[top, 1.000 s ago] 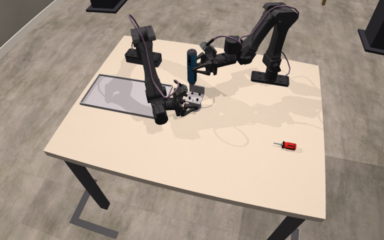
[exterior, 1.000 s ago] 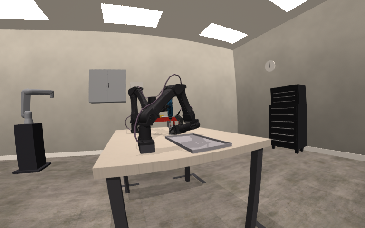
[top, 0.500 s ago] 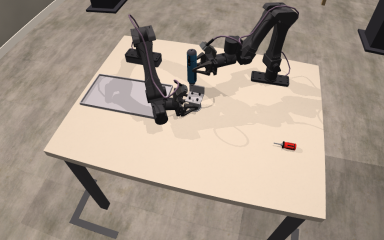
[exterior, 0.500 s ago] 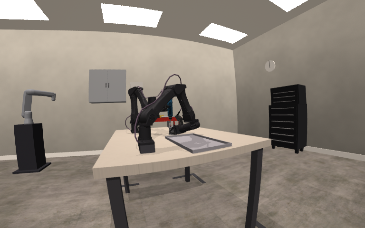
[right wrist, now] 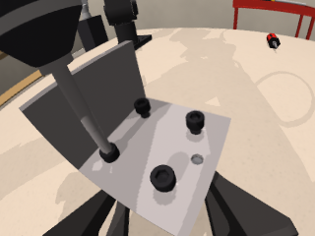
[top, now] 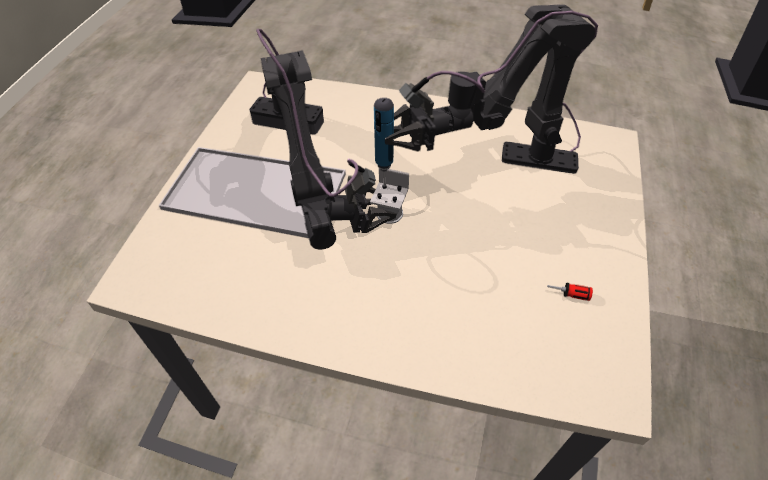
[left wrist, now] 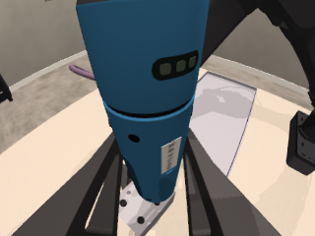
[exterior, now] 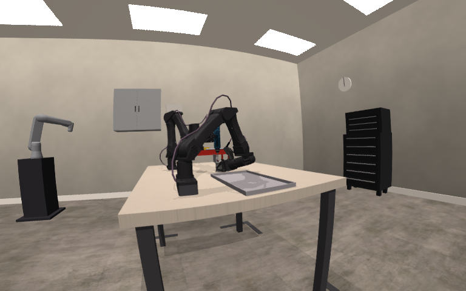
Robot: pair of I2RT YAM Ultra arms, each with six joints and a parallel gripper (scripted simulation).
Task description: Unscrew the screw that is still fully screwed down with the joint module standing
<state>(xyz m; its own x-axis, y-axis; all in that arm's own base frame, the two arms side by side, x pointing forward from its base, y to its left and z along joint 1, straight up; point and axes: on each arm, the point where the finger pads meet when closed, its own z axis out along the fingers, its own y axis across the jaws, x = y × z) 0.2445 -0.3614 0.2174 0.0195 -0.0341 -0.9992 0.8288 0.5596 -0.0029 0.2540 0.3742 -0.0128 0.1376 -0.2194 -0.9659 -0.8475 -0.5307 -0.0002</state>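
My right hand is 50 mm below the grey L-shaped bracket. From my right hand the other things lie so: shallow grey tray (350 mm to the right, 20 mm below); small red-handled screwdriver (140 mm ahead, 430 mm to the left, 10 mm below).
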